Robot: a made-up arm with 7 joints. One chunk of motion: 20 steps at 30 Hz.
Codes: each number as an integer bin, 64 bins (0 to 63) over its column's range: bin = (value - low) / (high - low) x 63, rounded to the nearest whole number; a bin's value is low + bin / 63 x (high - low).
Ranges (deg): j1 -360..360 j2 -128.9..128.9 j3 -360..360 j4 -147.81..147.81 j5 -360..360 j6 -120.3..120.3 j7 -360..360
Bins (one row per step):
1: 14 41 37 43 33 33 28
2: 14 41 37 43 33 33 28
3: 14 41 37 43 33 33 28
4: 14 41 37 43 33 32 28
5: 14 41 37 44 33 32 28
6: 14 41 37 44 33 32 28
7: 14 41 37 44 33 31 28
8: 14 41 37 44 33 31 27
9: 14 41 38 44 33 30 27
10: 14 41 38 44 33 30 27
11: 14 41 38 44 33 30 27
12: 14 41 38 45 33 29 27
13: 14 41 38 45 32 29 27
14: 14 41 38 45 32 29 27
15: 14 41 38 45 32 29 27
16: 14 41 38 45 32 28 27
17: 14 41 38 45 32 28 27
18: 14 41 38 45 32 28 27
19: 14 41 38 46 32 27 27
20: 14 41 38 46 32 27 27
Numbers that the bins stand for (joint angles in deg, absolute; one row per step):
1: -200.00 38.87 62.86 53.96 17.14 5.73 -40.00
2: -200.00 38.87 62.86 53.96 17.14 5.73 -40.00
3: -200.00 38.87 62.86 53.96 17.14 5.73 -40.00
4: -200.00 38.87 62.86 53.96 17.14 1.91 -40.00
5: -200.00 38.87 62.86 58.65 17.14 1.91 -40.00
6: -200.00 38.87 62.86 58.65 17.14 1.91 -40.00
7: -200.00 38.87 62.86 58.65 17.14 -1.91 -40.00
8: -200.00 38.87 62.86 58.65 17.14 -1.91 -51.43
9: -200.00 38.87 74.29 58.65 17.14 -5.73 -51.43
10: -200.00 38.87 74.29 58.65 17.14 -5.73 -51.43
11: -200.00 38.87 74.29 58.65 17.14 -5.73 -51.43
12: -200.00 38.87 74.29 63.35 17.14 -9.55 -51.43
13: -200.00 38.87 74.29 63.35 5.71 -9.55 -51.43
14: -200.00 38.87 74.29 63.35 5.71 -9.55 -51.43
15: -200.00 38.87 74.29 63.35 5.71 -9.55 -51.43
16: -200.00 38.87 74.29 63.35 5.71 -13.37 -51.43
17: -200.00 38.87 74.29 63.35 5.71 -13.37 -51.43
18: -200.00 38.87 74.29 63.35 5.71 -13.37 -51.43
19: -200.00 38.87 74.29 68.04 5.71 -17.19 -51.43
20: -200.00 38.87 74.29 68.04 5.71 -17.19 -51.43

